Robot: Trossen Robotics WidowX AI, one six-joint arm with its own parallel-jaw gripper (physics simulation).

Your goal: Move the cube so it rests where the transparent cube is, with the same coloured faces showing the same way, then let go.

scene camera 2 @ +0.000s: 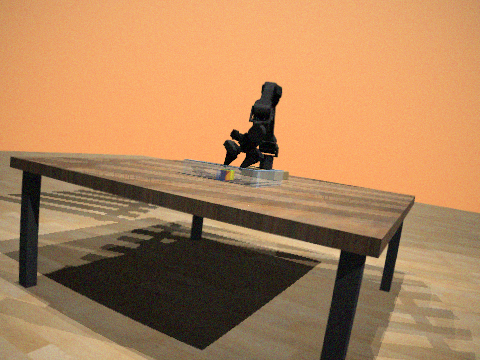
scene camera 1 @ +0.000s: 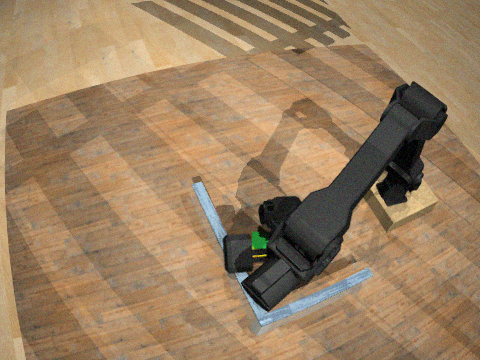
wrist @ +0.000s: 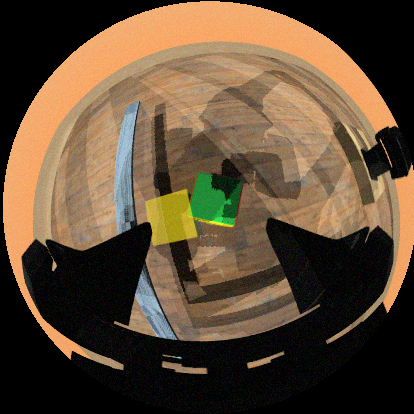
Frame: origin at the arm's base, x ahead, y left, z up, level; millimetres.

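Where they show: gripper, between the fingertips: (scene camera 1: 263, 249) (wrist: 209, 226); arm's base, origin of its link: (scene camera 2: 265, 169) (scene camera 1: 391, 193) (wrist: 369, 165).
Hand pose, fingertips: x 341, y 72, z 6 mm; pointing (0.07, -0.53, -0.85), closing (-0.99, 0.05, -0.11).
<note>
Each offset is from my fingertips to the top centre of the thing. Level surfaces: height alone.
The cube @[6 mm back, 23 mm right, 8 mm down] (scene camera 1: 259, 240) (wrist: 205, 200) has a green top; a narrow strip of yellow side shows on its near edge in the wrist view. The transparent cube @[34 mm ahead, 10 mm right, 8 mm down] (wrist: 171, 217) shows a see-through yellow top, just left of the cube and turned slightly from it in the wrist view. In scene camera 2 a small blue, yellow and red patch shows where the cubes stand; I cannot tell them apart there. My gripper (scene camera 2: 236, 165) (wrist: 209, 226) is open and empty, above the cubes. In the wrist view the cubes show between and beyond its fingertips. The arm hides part of the cube in scene camera 1.
A low pale-blue wall (scene camera 1: 209, 210) (wrist: 125, 170) runs along the transparent cube's side. A second wall (scene camera 1: 320, 297) meets it at a corner under the arm. The arm's base stands on a wooden block (scene camera 1: 412, 207). Arm shadows fall across the table @[48 mm down] (scene camera 1: 125, 200) (scene camera 2: 320, 210).
</note>
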